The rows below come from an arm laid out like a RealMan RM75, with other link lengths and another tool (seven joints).
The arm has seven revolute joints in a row. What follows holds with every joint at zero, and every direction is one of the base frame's. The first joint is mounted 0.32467 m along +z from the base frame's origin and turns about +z. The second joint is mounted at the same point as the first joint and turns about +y. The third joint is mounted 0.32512 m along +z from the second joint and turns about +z. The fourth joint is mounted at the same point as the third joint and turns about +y. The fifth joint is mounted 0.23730 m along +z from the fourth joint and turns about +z. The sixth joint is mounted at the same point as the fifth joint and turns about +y. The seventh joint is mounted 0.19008 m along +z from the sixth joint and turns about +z. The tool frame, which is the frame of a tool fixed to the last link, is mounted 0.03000 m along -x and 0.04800 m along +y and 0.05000 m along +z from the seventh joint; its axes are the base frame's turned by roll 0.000, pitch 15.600 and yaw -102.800 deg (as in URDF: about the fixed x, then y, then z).
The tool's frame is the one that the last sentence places.
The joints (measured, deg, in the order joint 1, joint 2, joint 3, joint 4, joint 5, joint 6, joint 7), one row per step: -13.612, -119.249, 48.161, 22.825, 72.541, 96.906, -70.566; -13.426, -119.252, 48.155, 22.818, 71.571, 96.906, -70.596; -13.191, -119.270, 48.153, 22.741, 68.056, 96.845, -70.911; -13.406, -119.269, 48.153, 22.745, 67.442, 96.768, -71.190; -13.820, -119.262, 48.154, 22.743, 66.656, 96.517, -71.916; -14.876, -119.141, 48.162, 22.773, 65.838, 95.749, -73.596; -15.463, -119.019, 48.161, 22.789, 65.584, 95.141, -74.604; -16.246, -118.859, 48.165, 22.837, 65.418, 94.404, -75.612; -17.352, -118.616, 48.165, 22.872, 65.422, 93.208, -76.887; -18.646, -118.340, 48.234, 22.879, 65.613, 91.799, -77.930; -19.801, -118.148, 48.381, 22.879, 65.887, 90.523, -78.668; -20.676, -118.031, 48.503, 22.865, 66.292, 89.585, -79.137
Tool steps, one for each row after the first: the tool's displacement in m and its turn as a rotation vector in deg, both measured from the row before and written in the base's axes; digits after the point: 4 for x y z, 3 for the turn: -0.0004, 0.0014, 0.0032, 0.794, -0.512, 0.422; 0.0003, 0.0069, 0.0119, 2.707, -1.994, 1.237; 0.0013, 0.0026, 0.0023, 0.338, -0.468, 0.075; 0.0022, 0.0044, 0.0031, 0.188, -0.806, 0.204; 0.0045, 0.0092, 0.0041, -0.376, -1.193, 0.281; 0.0017, 0.0053, 0.0018, -0.408, -0.504, 0.299; 0.0024, 0.0065, 0.0016, -0.454, -0.360, 0.181; 0.0029, 0.0092, 0.0013, -0.734, -0.226, 0.338; 0.0033, 0.0103, 0.0001, -0.771, 0.158, 0.239; 0.0033, 0.0087, -0.0011, -0.710, 0.324, 0.125; 0.0027, 0.0060, -0.0019, -0.642, 0.396, 0.009
